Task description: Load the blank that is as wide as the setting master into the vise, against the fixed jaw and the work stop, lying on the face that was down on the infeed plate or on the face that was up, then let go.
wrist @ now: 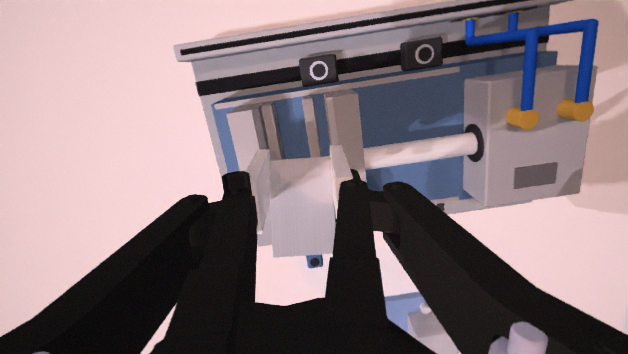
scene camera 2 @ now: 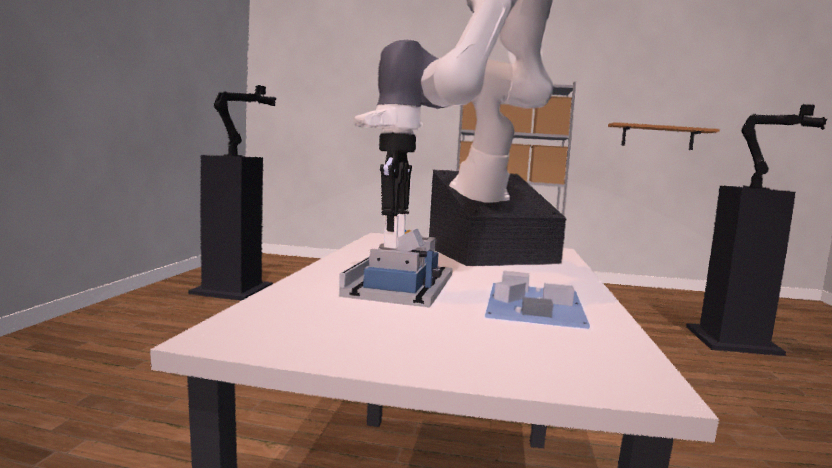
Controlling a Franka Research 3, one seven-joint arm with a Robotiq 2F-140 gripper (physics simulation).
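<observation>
My gripper [scene camera 2: 395,235] [wrist: 300,166] is shut on a light grey block, the blank [scene camera 2: 411,239] [wrist: 302,215]. The blank looks tilted in the scene view and is above the near end of the vise [scene camera 2: 393,279] [wrist: 415,185]. In the wrist view, the outer jaw [wrist: 244,132] is at left and the rod-driven jaw [wrist: 345,117] at right, with two thin strips between them. A blue upright piece [scene camera 2: 430,268], perhaps the work stop, stands at the vise's side. Whether the blank touches the jaws is hidden. I cannot tell which block is the setting master.
The blue infeed plate [scene camera 2: 567,318] [wrist: 396,310] carries several grey blocks, including a darker block [scene camera 2: 537,306]. The vise's cylinder housing [wrist: 530,150] bears blue pipes [wrist: 530,70] and orange fittings. A raised rail [wrist: 350,27] runs along the vise's far side. The robot's black pedestal [scene camera 2: 506,232] stands behind.
</observation>
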